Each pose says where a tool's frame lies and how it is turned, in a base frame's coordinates. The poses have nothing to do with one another.
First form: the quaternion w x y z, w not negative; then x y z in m.
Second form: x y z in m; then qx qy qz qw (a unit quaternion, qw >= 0). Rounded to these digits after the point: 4 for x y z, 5 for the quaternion.
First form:
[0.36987, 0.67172, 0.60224, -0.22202, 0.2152, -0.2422, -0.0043]
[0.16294, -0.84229, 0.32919, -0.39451, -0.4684, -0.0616, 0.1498]
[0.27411, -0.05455, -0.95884, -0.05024, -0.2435, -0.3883, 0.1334]
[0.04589, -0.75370, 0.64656, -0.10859, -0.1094, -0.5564, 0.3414]
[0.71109, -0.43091, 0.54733, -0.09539, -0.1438, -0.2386, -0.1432]
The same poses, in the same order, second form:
[0.2152, -0.2422, -0.0043, 0.67172, 0.60224, -0.22202, 0.36987]
[-0.4684, -0.0616, 0.1498, -0.84229, 0.32919, -0.39451, 0.16294]
[-0.2435, -0.3883, 0.1334, -0.05455, -0.95884, -0.05024, 0.27411]
[-0.1094, -0.5564, 0.3414, -0.75370, 0.64656, -0.10859, 0.04589]
[-0.1438, -0.2386, -0.1432, -0.43091, 0.54733, -0.09539, 0.71109]

